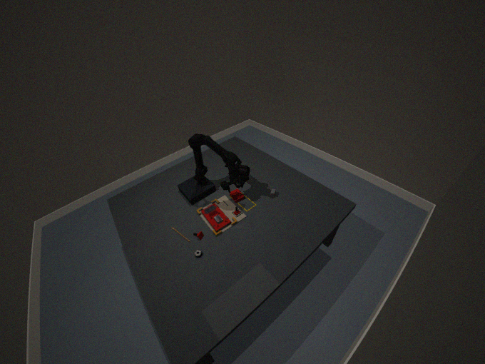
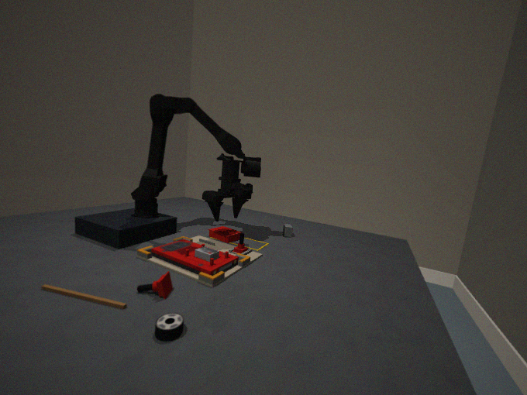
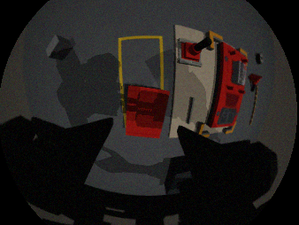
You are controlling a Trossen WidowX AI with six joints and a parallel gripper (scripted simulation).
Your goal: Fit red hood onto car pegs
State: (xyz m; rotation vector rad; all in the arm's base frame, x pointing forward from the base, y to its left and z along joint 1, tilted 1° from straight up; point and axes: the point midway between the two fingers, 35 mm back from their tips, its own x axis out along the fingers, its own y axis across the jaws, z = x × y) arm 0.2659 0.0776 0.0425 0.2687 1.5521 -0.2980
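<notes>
The red hood is 5 cm below my gripper tip. Also, from my gripper tip: wheel 11 cm ahead, 46 cm to the right, 6 cm below; grey engine block 5 cm ahead, 23 cm to the right, 4 cm below; wooden stick 8 cm behind, 44 cm to the right, 6 cm below.
</notes>
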